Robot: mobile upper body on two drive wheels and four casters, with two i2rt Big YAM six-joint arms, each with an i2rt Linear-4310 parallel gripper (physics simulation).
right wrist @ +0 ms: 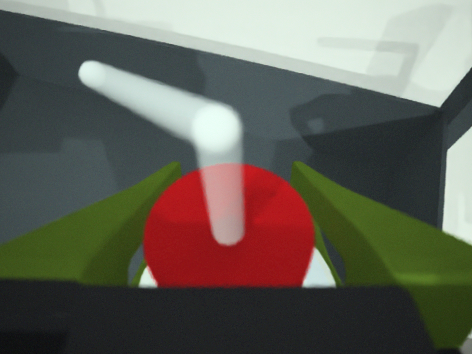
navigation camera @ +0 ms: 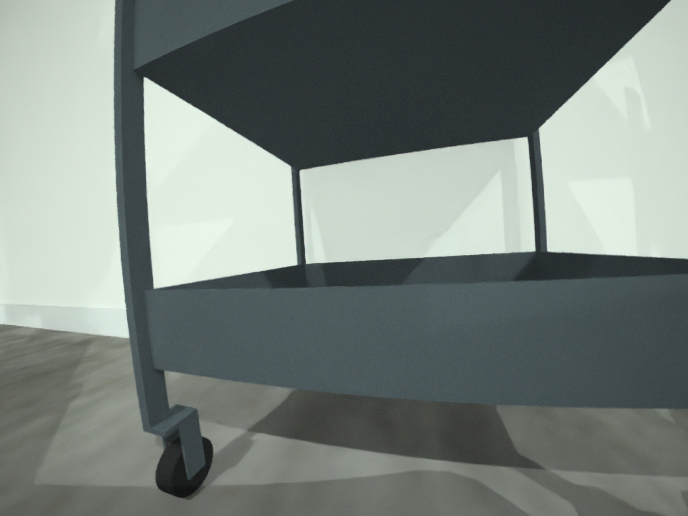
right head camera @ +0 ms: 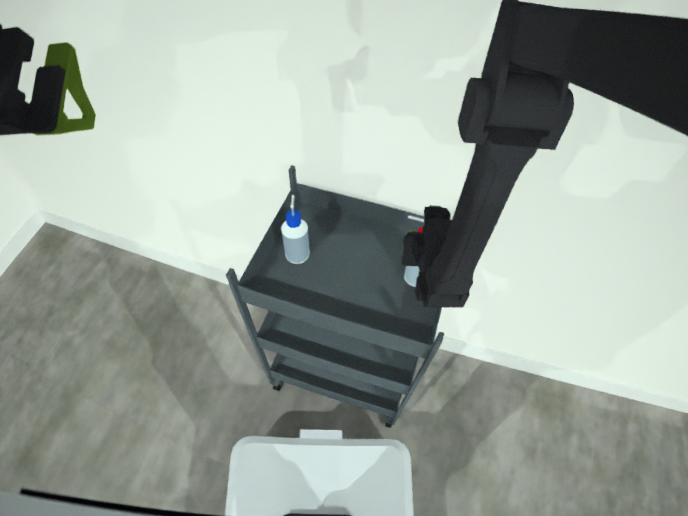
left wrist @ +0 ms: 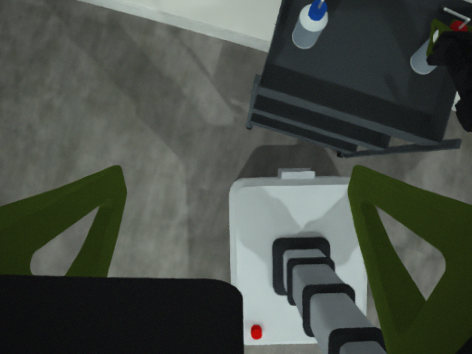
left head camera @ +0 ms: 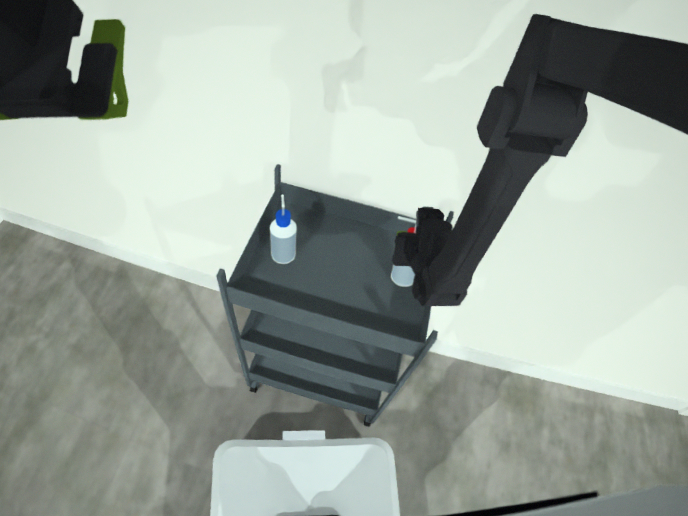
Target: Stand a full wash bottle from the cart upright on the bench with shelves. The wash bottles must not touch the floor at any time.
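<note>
The red-capped wash bottle [left head camera: 403, 274] [right head camera: 411, 276] [left wrist: 423, 60] [right wrist: 230, 210] stands upright on the top tray of the dark grey cart [left head camera: 327, 311] [right head camera: 338, 311] [left wrist: 345, 102] [navigation camera: 416, 338]. My right gripper [left head camera: 404, 249] [right head camera: 412, 249] [right wrist: 236, 175] is shut on it, a finger on each side below the cap; its arm partly hides the bottle in the head views. The blue-capped wash bottle [left head camera: 283, 244] [right head camera: 296, 244] [left wrist: 306, 32] stands upright at the tray's left. My left gripper [left head camera: 105, 72] [right head camera: 69, 91] [left wrist: 237, 178] is open and empty, at the upper left of the head views. The bench does not show.
The cart stands close to a pale wall [left head camera: 222, 111] [right head camera: 233, 111]. The cart has raised tray rims, upright corner posts and lower trays. My white base [left head camera: 305, 472] [right head camera: 319, 472] [left wrist: 255, 225] is in front of it. A caster [navigation camera: 183, 469] shows under the cart.
</note>
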